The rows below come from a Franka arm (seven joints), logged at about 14 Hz.
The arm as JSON. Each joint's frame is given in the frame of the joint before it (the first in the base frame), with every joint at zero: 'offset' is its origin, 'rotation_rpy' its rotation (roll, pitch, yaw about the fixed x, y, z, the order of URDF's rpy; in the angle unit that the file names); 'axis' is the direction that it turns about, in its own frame. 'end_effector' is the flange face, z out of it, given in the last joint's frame.
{
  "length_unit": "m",
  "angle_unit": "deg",
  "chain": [
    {
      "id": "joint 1",
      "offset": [
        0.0,
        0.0,
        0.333
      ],
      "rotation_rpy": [
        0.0,
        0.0,
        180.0
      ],
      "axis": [
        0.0,
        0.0,
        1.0
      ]
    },
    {
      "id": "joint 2",
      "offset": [
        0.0,
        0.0,
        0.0
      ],
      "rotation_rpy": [
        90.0,
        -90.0,
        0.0
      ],
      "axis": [
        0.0,
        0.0,
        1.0
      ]
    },
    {
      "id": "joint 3",
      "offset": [
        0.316,
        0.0,
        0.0
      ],
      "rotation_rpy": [
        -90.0,
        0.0,
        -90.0
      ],
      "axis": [
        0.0,
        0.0,
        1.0
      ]
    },
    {
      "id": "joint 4",
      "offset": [
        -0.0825,
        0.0,
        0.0
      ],
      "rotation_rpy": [
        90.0,
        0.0,
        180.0
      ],
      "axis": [
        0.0,
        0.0,
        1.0
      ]
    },
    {
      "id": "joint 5",
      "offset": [
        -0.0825,
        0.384,
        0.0
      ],
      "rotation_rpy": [
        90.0,
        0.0,
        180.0
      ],
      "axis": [
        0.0,
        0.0,
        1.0
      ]
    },
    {
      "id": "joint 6",
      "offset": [
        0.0,
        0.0,
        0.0
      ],
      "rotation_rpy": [
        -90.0,
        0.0,
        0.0
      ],
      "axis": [
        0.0,
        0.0,
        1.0
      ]
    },
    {
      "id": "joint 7",
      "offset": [
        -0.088,
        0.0,
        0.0
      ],
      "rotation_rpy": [
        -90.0,
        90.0,
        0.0
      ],
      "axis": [
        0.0,
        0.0,
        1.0
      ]
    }
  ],
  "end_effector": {
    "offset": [
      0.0,
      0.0,
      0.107
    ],
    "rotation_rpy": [
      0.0,
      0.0,
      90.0
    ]
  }
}
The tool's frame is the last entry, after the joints.
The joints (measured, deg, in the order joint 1, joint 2, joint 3, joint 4, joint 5, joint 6, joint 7), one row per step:
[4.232, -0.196, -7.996, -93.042, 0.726, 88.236, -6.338]
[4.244, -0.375, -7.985, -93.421, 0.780, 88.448, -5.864]
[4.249, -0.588, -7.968, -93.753, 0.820, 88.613, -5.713]
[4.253, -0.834, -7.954, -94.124, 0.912, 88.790, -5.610]
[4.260, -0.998, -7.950, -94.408, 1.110, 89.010, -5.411]
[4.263, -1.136, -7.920, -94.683, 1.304, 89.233, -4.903]
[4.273, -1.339, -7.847, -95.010, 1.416, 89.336, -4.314]
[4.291, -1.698, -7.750, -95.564, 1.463, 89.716, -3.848]
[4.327, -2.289, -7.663, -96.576, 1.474, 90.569, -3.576]
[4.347, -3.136, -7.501, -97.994, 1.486, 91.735, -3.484]
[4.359, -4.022, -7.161, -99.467, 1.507, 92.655, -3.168]
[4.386, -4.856, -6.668, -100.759, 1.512, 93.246, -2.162]
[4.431, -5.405, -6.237, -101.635, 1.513, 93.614, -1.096]
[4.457, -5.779, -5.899, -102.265, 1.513, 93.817, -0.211]
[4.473, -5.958, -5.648, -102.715, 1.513, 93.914, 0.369]
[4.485, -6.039, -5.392, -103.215, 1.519, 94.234, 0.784]
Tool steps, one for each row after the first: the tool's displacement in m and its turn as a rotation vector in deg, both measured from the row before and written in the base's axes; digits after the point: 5 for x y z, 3 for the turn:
[-0.00072, 0.00025, -0.00110, 0.040, -0.006, -0.455]
[-0.00094, 0.00021, -0.00046, 0.054, -0.045, -0.133]
[-0.00110, 0.00026, -0.00046, 0.114, -0.055, -0.092]
[-0.00055, 0.00041, -0.00046, 0.198, -0.107, -0.203]
[-0.00041, 0.00062, -0.00063, 0.168, -0.084, -0.490]
[-0.00098, 0.00095, -0.00061, 0.096, 0.033, -0.513]
[-0.00136, 0.00105, -0.00062, 0.047, -0.172, -0.362]
[-0.00196, 0.00095, -0.00156, 0.042, -0.422, -0.170]
[-0.00294, 0.00144, -0.00209, 0.075, -0.590, 0.061]
[-0.00365, 0.00315, -0.00259, 0.078, -0.322, 0.015]
[-0.00386, 0.00478, -0.00210, 0.013, -0.096, -0.495]
[-0.00262, 0.00441, -0.00164, -0.027, -0.002, -0.595]
[-0.00195, 0.00339, -0.00147, -0.033, 0.085, -0.522]
[-0.00112, 0.00252, -0.00193, -0.032, 0.194, -0.312]
[-0.00036, 0.00255, -0.00291, -0.033, 0.113, -0.155]

